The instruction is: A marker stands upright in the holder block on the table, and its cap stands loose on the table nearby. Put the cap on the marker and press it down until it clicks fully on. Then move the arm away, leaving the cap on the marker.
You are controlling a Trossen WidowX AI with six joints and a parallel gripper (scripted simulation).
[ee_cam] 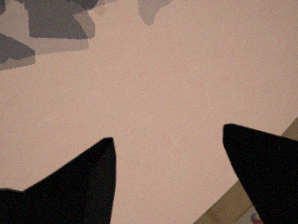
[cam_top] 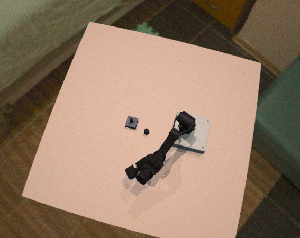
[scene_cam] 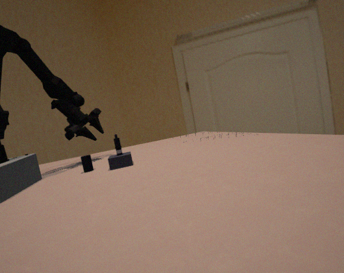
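The dark cap lies 230 mm to the right of my gripper tip, 70 mm below it and 30 mm behind it. The rest, counted from my gripper tip: holder block: 270 mm to the right, 80 mm below, 70 mm ahead.
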